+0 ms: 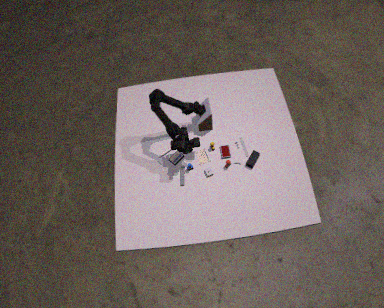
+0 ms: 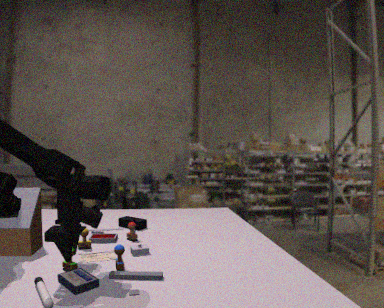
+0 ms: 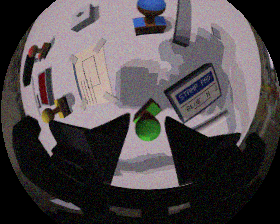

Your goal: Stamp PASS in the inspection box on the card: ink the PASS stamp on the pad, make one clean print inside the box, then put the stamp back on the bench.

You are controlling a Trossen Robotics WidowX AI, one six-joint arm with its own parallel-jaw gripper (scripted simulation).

In view: my gripper (image 2: 70, 258), a green-knobbed stamp (image 3: 147, 126) and a cream card (image 3: 92, 84).
My gripper shows as well in image 3 (image 3: 147, 118).
